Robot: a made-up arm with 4 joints.
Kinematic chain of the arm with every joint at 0, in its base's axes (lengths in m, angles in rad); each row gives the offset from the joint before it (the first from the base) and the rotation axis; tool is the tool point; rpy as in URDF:
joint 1: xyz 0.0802 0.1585 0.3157 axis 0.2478 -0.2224 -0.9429
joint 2: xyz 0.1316 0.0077 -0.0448 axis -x
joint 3: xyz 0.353 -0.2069 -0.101 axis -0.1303 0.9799 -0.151
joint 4: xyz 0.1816 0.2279 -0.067 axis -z
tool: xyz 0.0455 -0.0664 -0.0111 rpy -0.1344 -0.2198 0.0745
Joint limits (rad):
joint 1: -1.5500..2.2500
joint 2: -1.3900..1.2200
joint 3: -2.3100..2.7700
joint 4: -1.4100..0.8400
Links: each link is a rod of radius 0.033 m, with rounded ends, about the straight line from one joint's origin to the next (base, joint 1, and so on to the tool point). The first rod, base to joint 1, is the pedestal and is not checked.
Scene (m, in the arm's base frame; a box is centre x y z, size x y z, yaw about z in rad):
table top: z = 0
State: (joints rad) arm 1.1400 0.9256 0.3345 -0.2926
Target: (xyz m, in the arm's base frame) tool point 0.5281 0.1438 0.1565
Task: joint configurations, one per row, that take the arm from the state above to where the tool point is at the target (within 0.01 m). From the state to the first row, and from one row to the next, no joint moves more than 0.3 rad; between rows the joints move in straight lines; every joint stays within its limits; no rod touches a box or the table.
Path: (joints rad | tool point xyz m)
1: 0.8577 0.9315 0.5634 -0.2060 | 0.3759 -0.4885 0.1303
2: 0.5754 0.9373 0.7922 -0.1193 | 0.4661 -0.4065 0.1336
3: 0.2930 0.9432 1.0211 -0.0327 | 0.5311 -0.3078 0.1377
4: 0.0107 0.9491 1.2499 0.0539 | 0.5699 -0.1984 0.1428
5: -0.2716 0.9550 1.4788 0.1406 | 0.5824 -0.0832 0.1483
6: -0.5539 0.9608 1.7076 0.2272 | 0.5684 0.0327 0.1532
7: -0.8363 0.9667 1.9365 0.3138 | 0.5281 0.1438 0.1565

